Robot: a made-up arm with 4 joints. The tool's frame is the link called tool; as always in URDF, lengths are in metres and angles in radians. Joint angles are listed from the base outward.
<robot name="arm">
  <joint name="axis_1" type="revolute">
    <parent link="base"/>
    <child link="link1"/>
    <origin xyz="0 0 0.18" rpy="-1.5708 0 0"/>
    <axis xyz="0 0 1"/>
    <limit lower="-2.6" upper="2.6"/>
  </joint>
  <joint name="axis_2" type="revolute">
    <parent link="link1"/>
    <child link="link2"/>
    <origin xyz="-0.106 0.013 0.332" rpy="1.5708 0 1.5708"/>
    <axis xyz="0 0 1"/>
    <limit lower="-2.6" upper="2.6"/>
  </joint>
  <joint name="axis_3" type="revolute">
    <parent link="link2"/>
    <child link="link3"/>
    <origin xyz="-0.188 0.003 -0.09" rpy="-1.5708 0 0"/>
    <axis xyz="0 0 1"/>
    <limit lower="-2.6" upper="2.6"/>
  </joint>
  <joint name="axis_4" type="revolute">
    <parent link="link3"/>
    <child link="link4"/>
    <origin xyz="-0.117 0.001 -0.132" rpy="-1.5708 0 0"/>
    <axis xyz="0 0 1"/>
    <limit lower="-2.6" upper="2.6"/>
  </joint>
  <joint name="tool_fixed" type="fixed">
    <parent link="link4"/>
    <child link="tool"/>
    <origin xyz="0.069 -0.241 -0.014" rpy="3.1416 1.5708 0"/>
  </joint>
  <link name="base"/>
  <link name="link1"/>
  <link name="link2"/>
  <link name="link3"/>
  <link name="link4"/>
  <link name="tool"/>
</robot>
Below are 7 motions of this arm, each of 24 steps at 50 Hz.
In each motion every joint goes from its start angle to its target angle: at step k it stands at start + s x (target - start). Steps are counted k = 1, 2, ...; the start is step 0. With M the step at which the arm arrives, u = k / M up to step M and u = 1 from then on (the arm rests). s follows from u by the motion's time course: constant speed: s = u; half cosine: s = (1 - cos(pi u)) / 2; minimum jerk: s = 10 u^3 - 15 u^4 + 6 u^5.
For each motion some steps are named. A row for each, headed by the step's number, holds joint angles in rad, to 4 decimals.
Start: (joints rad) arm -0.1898 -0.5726 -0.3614 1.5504
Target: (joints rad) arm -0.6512 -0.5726 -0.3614 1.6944
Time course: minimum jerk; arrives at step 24
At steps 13, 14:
13: -0.4564 -0.5726 -0.3614 1.6336
14: -0.4913 -0.5726 -0.3614 1.6445

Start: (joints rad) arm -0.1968 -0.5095 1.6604 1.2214
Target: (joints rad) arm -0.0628 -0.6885 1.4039 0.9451
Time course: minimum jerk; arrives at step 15
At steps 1, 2, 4, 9, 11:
1: -0.1964 -0.5100 1.6597 1.2207
2: -0.1942 -0.5129 1.6555 1.2161
4: -0.1805 -0.5313 1.6291 1.1877
9: -0.1053 -0.6317 1.4853 1.0328
11: -0.0791 -0.6667 1.4352 0.9788

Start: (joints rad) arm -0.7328 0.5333 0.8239 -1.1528
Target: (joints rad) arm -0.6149 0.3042 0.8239 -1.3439
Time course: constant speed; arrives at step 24
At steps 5, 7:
5: -0.7082 0.4856 0.8239 -1.1926
7: -0.6984 0.4665 0.8239 -1.2085

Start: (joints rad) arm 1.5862 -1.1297 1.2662 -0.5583
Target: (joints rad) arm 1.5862 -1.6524 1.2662 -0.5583
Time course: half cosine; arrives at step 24
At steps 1, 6, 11, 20, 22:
1: 1.5862 -1.1319 1.2662 -0.5583
6: 1.5862 -1.2062 1.2662 -0.5583
11: 1.5862 -1.3569 1.2662 -0.5583
20: 1.5862 -1.6174 1.2662 -0.5583
22: 1.5862 -1.6435 1.2662 -0.5583

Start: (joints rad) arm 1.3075 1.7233 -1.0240 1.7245
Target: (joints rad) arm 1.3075 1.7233 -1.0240 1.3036
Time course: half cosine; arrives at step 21
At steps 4, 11, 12, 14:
4: 1.3075 1.7233 -1.0240 1.6879
11: 1.3075 1.7233 -1.0240 1.4983
12: 1.3075 1.7233 -1.0240 1.4672
14: 1.3075 1.7233 -1.0240 1.4088

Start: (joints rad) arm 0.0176 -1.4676 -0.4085 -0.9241
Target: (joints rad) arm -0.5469 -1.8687 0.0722 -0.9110
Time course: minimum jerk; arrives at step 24
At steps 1, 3, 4, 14, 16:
1: 0.0172 -1.4679 -0.4082 -0.9241
3: 0.0085 -1.4740 -0.4008 -0.9239
4: -0.0024 -1.4818 -0.3914 -0.9236
14: -0.3512 -1.7297 -0.0944 -0.9155
16: -0.4284 -1.7845 -0.0287 -0.9137

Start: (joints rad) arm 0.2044 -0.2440 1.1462 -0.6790
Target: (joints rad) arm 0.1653 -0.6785 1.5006 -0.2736
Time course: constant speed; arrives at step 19
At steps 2, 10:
2: 0.2003 -0.2897 1.1835 -0.6363
10: 0.1838 -0.4727 1.3327 -0.4656

